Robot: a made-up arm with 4 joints.
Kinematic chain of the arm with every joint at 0, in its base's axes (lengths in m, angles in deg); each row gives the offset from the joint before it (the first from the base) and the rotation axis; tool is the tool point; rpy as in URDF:
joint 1: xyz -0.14 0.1 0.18 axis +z
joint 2: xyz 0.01 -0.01 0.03 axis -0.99 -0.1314 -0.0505
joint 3: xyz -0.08 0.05 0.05 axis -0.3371 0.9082 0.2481
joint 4: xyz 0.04 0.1 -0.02 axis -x
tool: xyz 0.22 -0.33 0.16 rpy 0 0 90
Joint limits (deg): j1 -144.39..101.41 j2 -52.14..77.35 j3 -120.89..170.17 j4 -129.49..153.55
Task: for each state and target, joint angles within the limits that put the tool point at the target. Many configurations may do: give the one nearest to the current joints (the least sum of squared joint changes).
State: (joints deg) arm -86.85 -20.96 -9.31 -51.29
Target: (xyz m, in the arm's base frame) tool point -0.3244 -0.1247 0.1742
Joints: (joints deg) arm -80.25 -2.33 2.99 -33.49
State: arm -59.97 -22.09 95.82 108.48
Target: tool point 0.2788 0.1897 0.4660
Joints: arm -70.20 -51.52 75.64 103.73
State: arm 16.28 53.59 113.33 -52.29
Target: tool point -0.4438 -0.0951 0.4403
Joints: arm 5.77 63.71 130.29 -80.52
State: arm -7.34 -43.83 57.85 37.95
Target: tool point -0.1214 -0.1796 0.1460
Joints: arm -59.68 -23.45 42.92 -6.73
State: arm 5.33 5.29 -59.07 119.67
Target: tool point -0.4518 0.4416 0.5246
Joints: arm 22.05 33.97 -59.73 98.96
